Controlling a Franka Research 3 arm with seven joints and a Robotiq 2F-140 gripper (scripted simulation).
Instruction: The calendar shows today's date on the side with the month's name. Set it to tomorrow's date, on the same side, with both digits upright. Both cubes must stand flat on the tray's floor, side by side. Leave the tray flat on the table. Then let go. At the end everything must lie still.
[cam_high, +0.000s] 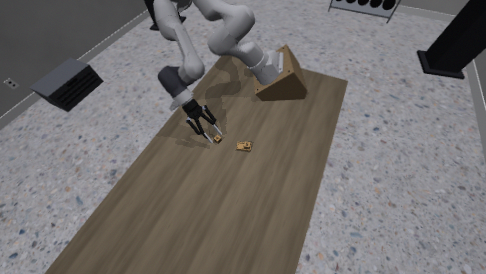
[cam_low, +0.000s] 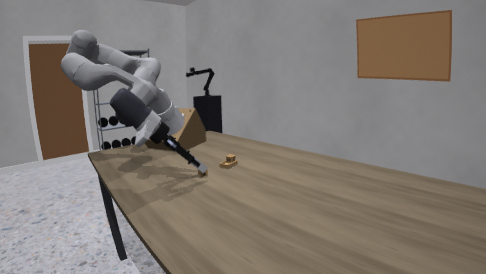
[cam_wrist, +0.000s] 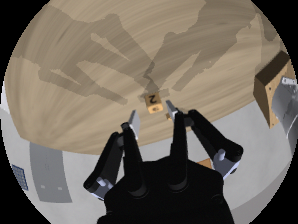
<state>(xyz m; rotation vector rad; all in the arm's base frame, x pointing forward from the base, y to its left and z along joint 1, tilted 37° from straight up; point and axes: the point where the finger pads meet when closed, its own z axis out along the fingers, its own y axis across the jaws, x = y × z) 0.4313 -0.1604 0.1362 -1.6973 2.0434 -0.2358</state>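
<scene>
The cube lies 2 cm to the left of my hand and 4 cm below it. From my hand the other things lie so: tray: 1 cm ahead, 17 cm to the left, 5 cm below.
</scene>
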